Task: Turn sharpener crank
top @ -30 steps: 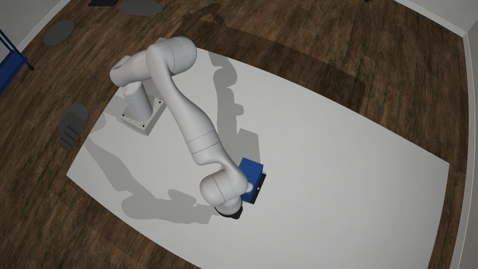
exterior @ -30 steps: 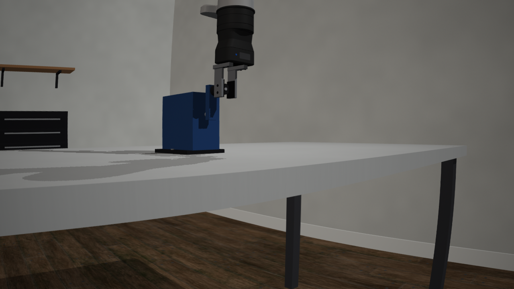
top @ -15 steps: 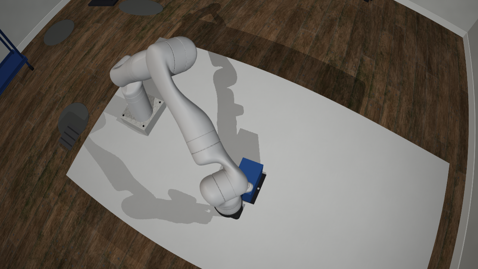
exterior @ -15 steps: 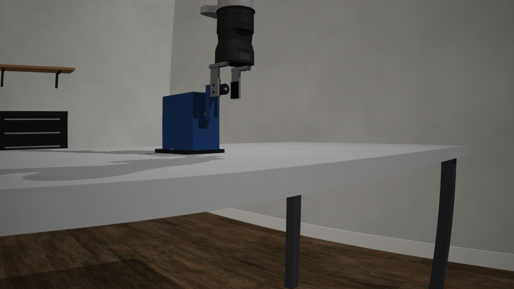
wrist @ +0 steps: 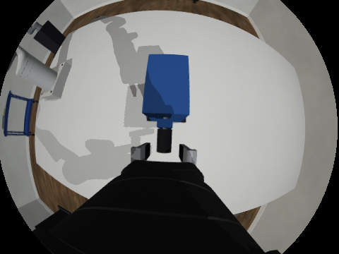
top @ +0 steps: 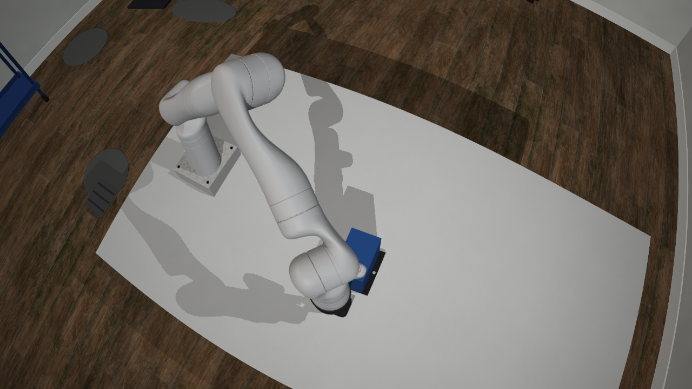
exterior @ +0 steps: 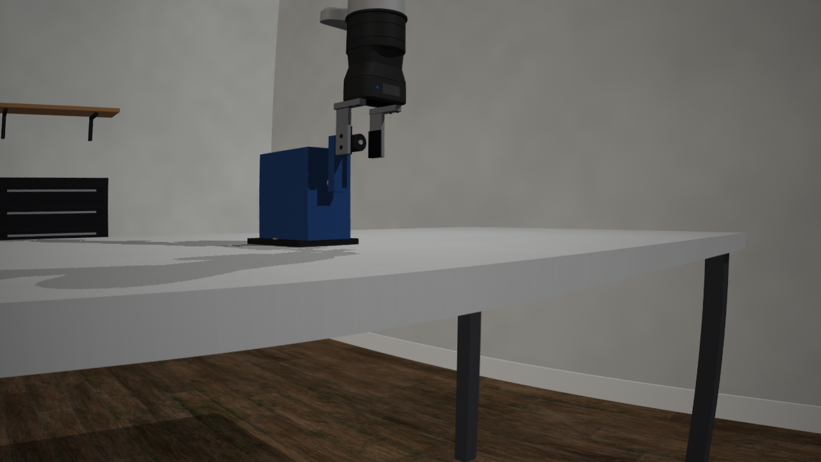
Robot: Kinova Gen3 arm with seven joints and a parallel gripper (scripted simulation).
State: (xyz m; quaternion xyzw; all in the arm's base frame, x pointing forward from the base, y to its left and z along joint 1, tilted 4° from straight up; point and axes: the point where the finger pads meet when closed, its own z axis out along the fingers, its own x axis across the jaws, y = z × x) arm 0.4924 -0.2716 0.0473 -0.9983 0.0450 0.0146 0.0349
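The black handle is 20 mm to the left of my hand. The rest, counted from my hand: crank (20 mm to the left, 10 mm below).
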